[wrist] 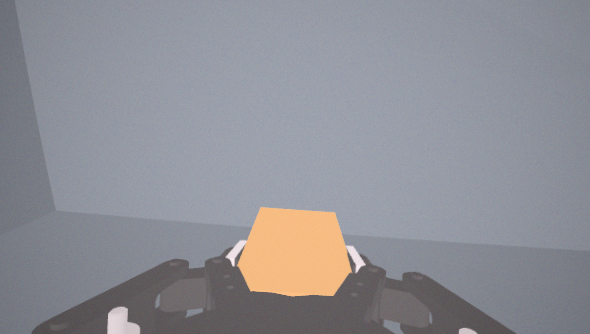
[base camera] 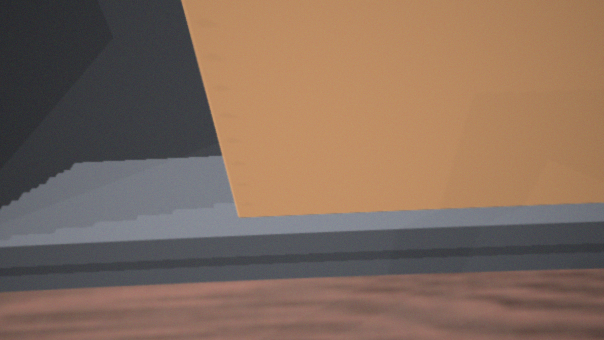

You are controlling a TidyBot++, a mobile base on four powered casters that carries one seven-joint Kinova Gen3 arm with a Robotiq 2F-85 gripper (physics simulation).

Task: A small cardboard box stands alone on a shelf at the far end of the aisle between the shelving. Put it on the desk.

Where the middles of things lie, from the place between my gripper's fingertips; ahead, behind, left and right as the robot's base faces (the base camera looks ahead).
I see my gripper 1 cm above the small cardboard box (wrist: pixel 292 252).
